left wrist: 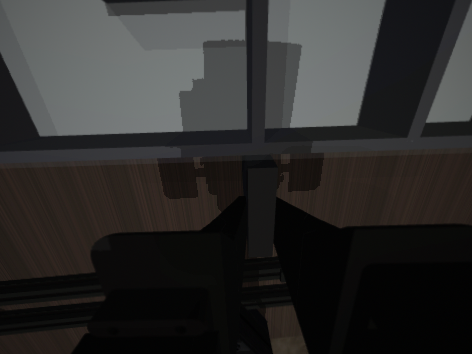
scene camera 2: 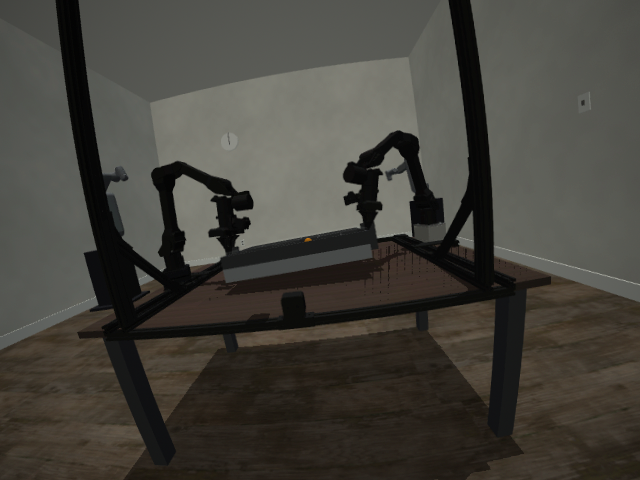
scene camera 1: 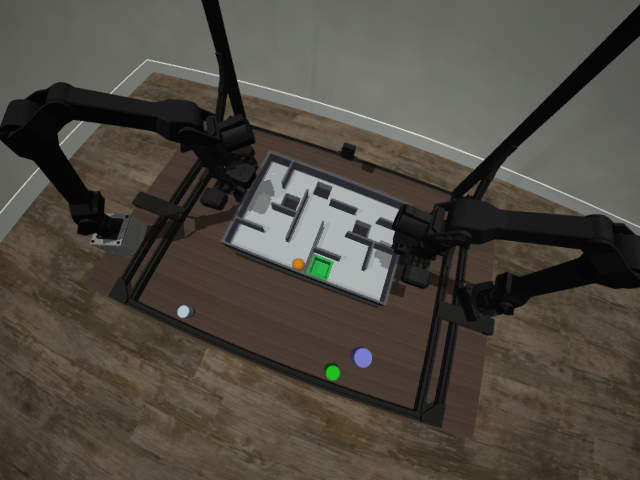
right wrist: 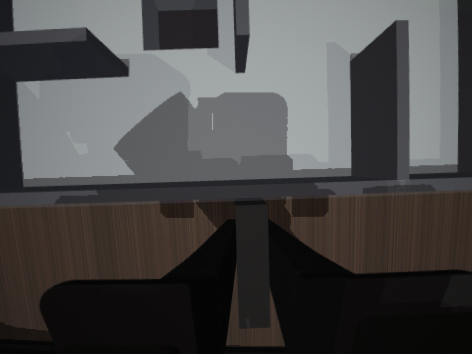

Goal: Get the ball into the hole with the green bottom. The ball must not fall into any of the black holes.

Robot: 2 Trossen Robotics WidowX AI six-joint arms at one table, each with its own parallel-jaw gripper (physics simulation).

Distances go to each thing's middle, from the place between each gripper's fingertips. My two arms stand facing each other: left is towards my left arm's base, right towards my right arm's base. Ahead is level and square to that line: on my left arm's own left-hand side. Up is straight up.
Right now my right hand is 24 cm to the right of the grey maze box (scene camera 1: 304, 220), 4 cm short of it and 3 cm above it.
The grey maze box is 26 cm to the right of my left hand, 5 cm behind it and 1 cm below it.
